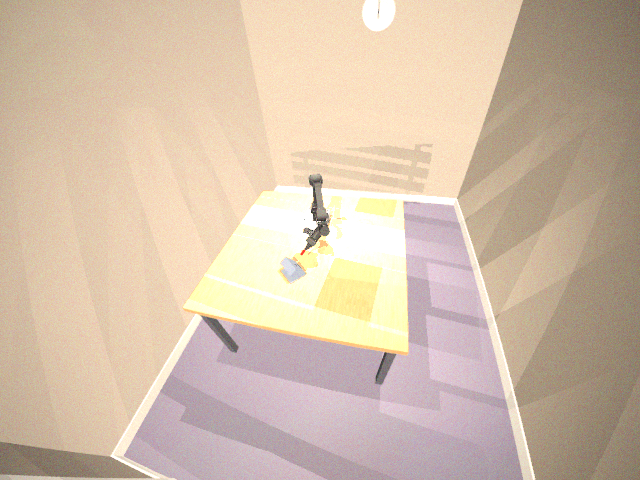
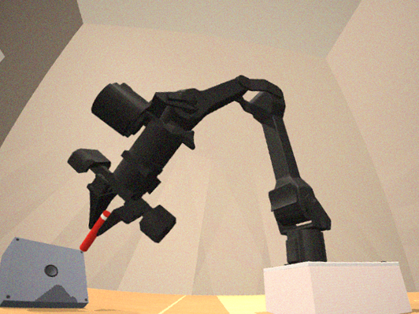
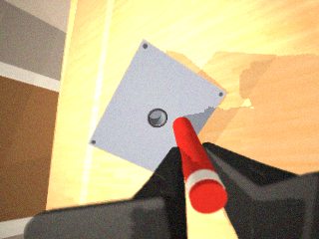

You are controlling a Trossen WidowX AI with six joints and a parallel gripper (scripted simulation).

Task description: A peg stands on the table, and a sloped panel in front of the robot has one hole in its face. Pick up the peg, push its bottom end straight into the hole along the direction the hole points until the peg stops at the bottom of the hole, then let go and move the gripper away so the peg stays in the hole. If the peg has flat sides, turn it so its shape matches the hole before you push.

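Now: gripper tip 8 cm short of the grey sloped panel, 8 cm to the left of it and 8 cm above it. Round my gripper tip: red peg: 1 cm behind, 1 cm to the left, 1 cm above.
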